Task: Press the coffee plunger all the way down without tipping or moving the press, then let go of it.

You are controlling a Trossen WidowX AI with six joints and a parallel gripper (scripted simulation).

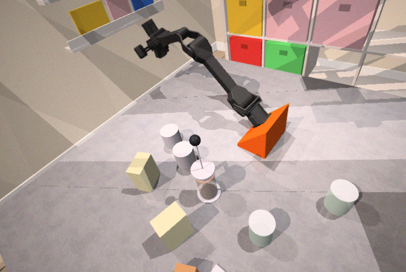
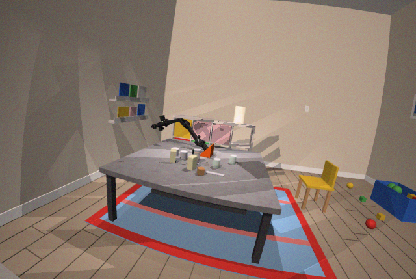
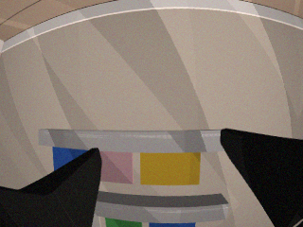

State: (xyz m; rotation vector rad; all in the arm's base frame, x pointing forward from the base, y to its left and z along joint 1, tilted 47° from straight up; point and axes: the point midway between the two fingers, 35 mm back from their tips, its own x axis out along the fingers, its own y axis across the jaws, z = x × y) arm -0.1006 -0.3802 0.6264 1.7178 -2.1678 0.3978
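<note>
Now: gripper tip 430 mm short of the glass coffee press, 720 mm to the right of it and 70 mm above it.
</note>
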